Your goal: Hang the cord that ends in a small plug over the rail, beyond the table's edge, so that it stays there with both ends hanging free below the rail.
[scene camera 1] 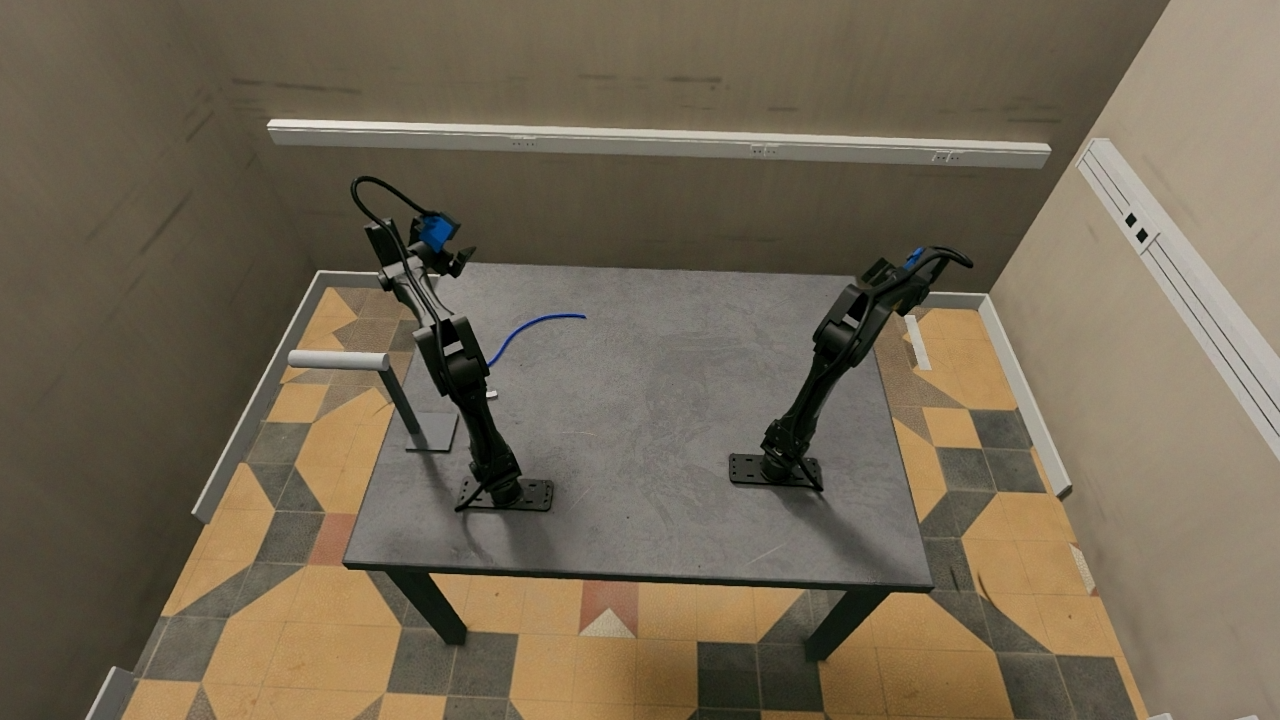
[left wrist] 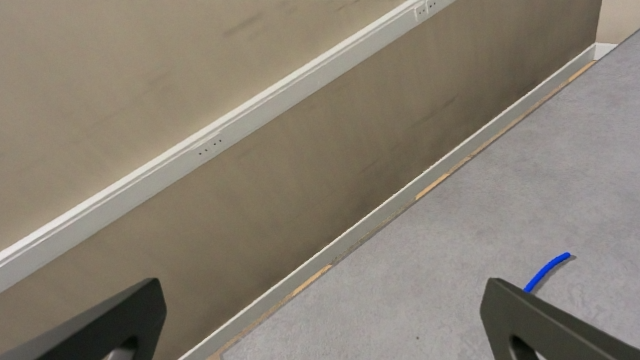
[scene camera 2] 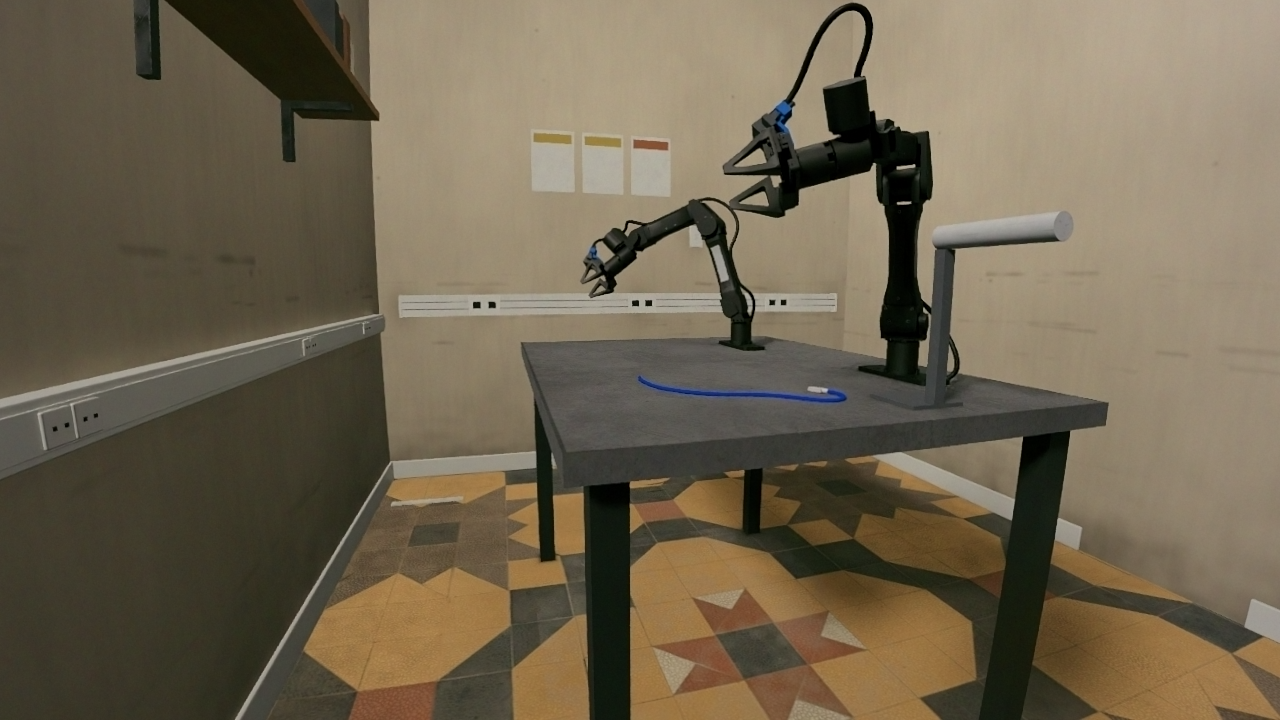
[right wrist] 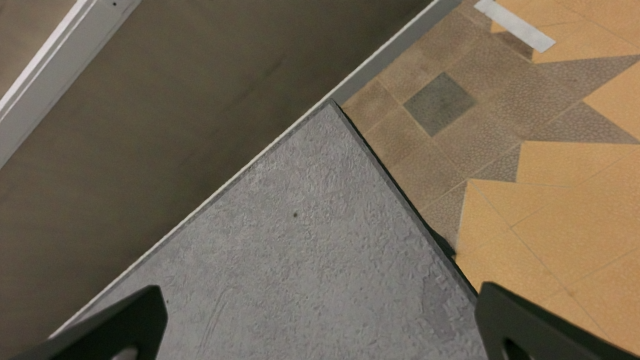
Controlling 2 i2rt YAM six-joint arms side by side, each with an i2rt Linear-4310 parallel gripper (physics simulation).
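Where they show: left gripper, fingertip midpoint: [scene camera 1: 459,235] [left wrist: 323,293] [scene camera 2: 726,188]; right gripper, fingertip midpoint: [scene camera 2: 585,290] [right wrist: 320,299]; left arm's base, link origin: [scene camera 1: 506,494] [scene camera 2: 900,377]; right arm's base, link origin: [scene camera 1: 773,471] [scene camera 2: 740,346].
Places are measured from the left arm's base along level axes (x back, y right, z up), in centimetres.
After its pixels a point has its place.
The blue cord [scene camera 1: 559,315] {x -53.2, y 4.9, z 0.5 cm} [scene camera 2: 716,394] {x -44.8, y -7.4, z 0.3 cm} [left wrist: 545,270] {x -53.4, y 8.1, z 0.6 cm} lies in a curve on the table [scene camera 1: 644,402] {x -26.1, y 29.1, z 0.0 cm} [scene camera 2: 626,429] {x -64.1, y -23.7, z 0.0 cm}. Its small white plug [scene camera 1: 491,394] {x -26.0, y -8.3, z 0.6 cm} [scene camera 2: 817,389] {x -26.4, y -9.3, z 0.5 cm} lies on the table beside the left arm, near the rail's stand. The white rail [scene camera 1: 338,360] {x -13.7, y -31.9, z 27.4 cm} [scene camera 2: 1002,230] {x -16.6, y -35.2, z 26.0 cm} sits on a grey post and reaches out past the table's edge, with no cord on it. My left gripper [scene camera 2: 729,187] {x -46.6, y -14.1, z 32.7 cm} [left wrist: 323,293] {x -46.6, y -14.1, z 32.7 cm} is open and empty, high above the table. My right gripper [scene camera 2: 588,287] {x -52.7, y 86.3, z 17.2 cm} [right wrist: 320,299] {x -52.7, y 86.3, z 17.2 cm} is open and empty, raised at the far side from the rail. Part of the cord is hidden behind the left arm in scene camera 1.
The rail's grey post [scene camera 1: 399,400] {x -13.9, y -23.5, z 14.0 cm} [scene camera 2: 939,322] {x -15.9, y -24.9, z 13.2 cm} rises from a flat base plate [scene camera 1: 433,433] {x -14.2, y -19.6, z 0.6 cm} near the table's edge, close beside the left arm's mount [scene camera 1: 535,495] {x 0.4, y 6.6, z 1.0 cm}. The right arm's mount [scene camera 1: 744,469] {x -8.4, y 52.1, z 1.0 cm} is farther along the table. A wall with a white socket strip [scene camera 1: 626,141] stands behind the table.
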